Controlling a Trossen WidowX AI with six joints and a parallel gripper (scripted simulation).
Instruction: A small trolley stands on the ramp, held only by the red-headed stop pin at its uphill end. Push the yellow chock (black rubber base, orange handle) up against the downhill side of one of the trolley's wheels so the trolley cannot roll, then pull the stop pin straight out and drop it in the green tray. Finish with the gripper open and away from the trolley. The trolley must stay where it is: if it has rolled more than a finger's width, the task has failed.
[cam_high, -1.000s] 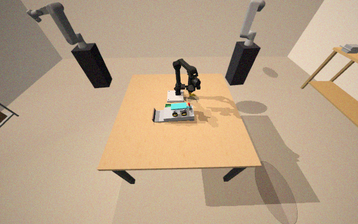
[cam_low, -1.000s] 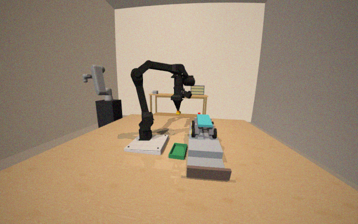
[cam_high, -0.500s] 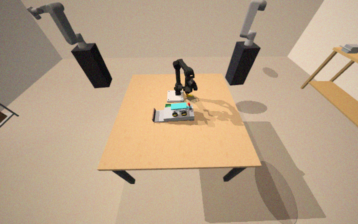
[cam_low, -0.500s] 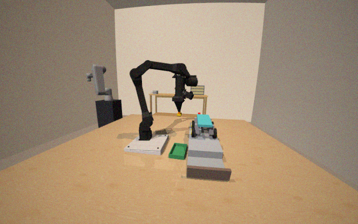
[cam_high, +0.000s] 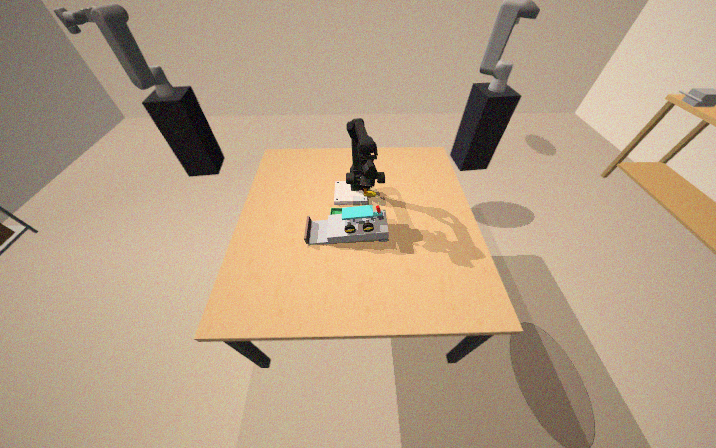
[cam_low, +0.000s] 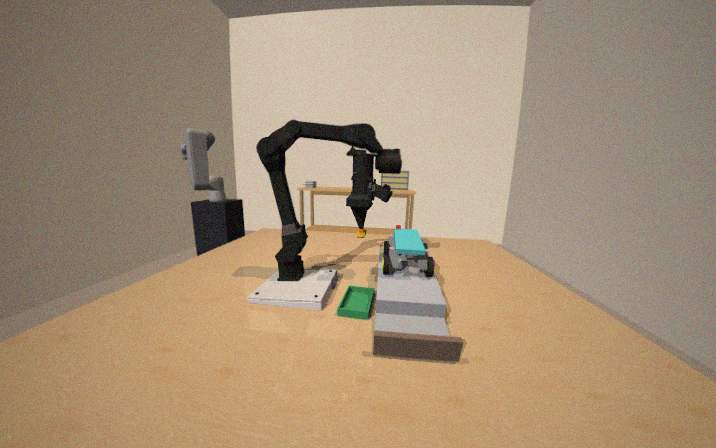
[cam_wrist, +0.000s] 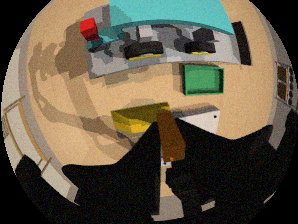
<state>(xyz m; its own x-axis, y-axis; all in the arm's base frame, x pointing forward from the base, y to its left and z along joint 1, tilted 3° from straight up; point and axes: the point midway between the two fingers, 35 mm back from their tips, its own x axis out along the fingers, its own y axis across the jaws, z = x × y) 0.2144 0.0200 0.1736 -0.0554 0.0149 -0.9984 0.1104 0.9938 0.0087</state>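
Now: the red-headed stop pin 12 cm ahead of my gripper tip, 5 cm to the left of it and 4 cm below it. The rest, counted from my gripper tip: grey ramp 13 cm ahead, 12 cm below, 5 cm to the right; then teal trolley 13 cm ahead, 6 cm below, 5 cm to the right; then yellow chock 2 cm to the left, 1 cm below.
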